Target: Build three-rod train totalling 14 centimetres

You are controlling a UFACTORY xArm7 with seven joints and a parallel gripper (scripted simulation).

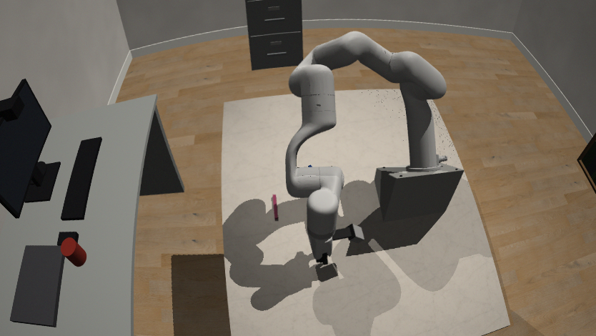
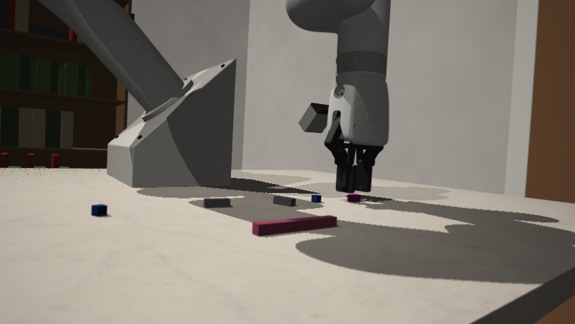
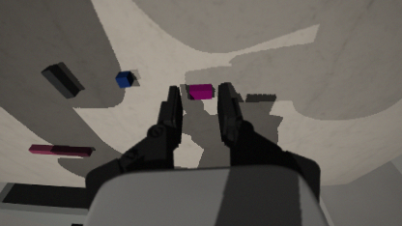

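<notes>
Now: the magenta rod 30 mm below my hand. The rest, counted from my hand: pink rod: 210 mm to the right, 100 mm ahead, 30 mm below; grey rod: 210 mm to the right, 30 mm below, 30 mm behind.
</notes>
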